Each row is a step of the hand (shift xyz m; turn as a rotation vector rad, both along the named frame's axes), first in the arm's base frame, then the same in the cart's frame.
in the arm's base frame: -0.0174 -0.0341 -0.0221 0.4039 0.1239 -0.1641
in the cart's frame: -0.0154 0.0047 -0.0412 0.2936 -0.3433 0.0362
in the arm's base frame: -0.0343 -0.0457 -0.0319 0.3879 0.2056 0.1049
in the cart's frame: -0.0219 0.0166 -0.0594 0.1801 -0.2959 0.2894
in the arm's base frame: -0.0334 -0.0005 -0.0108 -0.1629 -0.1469 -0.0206
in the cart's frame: -0.0017 0.0311 -0.0161 -0.1350 0.1047 -0.1391
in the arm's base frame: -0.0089 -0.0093 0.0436 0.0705 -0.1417 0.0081
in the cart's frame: -0.0365 0.0062 0.0263 -0.0922 -0.1132 -0.0616
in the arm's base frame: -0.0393 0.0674 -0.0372 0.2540 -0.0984 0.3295
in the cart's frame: 0.0635 0.0586 0.0022 -0.2182 -0.2656 0.2542
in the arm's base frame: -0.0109 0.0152 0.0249 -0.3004 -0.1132 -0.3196
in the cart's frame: -0.0072 0.0158 0.0258 0.0448 0.2396 -0.3818
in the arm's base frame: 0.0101 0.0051 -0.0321 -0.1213 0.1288 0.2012
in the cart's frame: 0.0265 -0.0085 -0.0196 -0.0618 0.1611 0.2050
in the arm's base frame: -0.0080 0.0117 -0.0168 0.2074 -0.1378 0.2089
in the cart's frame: 0.0173 0.0111 -0.0079 -0.1825 -0.2371 0.1270
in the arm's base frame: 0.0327 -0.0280 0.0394 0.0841 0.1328 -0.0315
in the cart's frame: -0.0375 -0.0393 0.0213 0.1382 -0.0360 0.0728
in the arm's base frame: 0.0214 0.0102 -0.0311 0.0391 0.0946 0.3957
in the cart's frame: 0.0324 -0.0174 -0.0133 -0.1705 0.0023 0.3715
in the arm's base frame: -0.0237 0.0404 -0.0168 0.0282 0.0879 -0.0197
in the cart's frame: 0.0345 0.0354 0.0055 0.0840 0.0021 0.0429
